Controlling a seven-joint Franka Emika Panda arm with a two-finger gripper.
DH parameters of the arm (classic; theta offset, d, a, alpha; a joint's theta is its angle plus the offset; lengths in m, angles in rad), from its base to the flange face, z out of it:
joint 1: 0 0.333 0 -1.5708
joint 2: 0 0 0 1.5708
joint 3: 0 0.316 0.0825 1.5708
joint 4: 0 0 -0.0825 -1.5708
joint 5: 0 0.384 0 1.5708
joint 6: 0 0 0.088 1.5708
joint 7: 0 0.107 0 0
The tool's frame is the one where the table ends.
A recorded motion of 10 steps. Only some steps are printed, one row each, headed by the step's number.
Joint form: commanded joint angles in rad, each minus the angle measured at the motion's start. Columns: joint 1, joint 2, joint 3, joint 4, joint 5, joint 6, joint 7.
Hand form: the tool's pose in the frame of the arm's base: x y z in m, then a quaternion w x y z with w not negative. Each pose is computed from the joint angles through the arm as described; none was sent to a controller.
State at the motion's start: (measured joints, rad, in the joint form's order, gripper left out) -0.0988 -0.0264 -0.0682 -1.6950 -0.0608 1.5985 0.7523
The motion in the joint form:
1: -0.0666 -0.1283 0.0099 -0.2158 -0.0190 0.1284 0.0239
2: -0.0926 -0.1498 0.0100 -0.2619 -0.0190 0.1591 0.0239
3: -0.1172 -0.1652 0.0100 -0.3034 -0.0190 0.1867 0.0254
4: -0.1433 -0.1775 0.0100 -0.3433 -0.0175 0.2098 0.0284
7: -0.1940 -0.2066 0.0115 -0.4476 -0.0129 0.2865 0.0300
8: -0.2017 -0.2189 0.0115 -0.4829 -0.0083 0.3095 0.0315
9: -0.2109 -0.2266 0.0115 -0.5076 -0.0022 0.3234 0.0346
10: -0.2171 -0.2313 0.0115 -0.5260 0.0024 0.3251 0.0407
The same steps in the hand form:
1: 0.4957 -0.1220 0.5588 0.03751 0.88041 -0.47271 -0.00462
2: 0.4864 -0.1331 0.5503 0.03587 0.87484 -0.48307 -0.00238
3: 0.4783 -0.1435 0.5405 0.03501 0.86905 -0.49348 -0.00223
4: 0.4698 -0.1541 0.5295 0.03424 0.86224 -0.50532 -0.00513
7: 0.4508 -0.1717 0.5005 0.03036 0.85043 -0.52518 -0.00599
8: 0.4448 -0.1728 0.4916 0.02762 0.84812 -0.52904 -0.00668
9: 0.4397 -0.1749 0.4847 0.02475 0.84462 -0.53472 -0.00897
10: 0.4353 -0.1758 0.4784 0.02371 0.84098 -0.54033 -0.01533

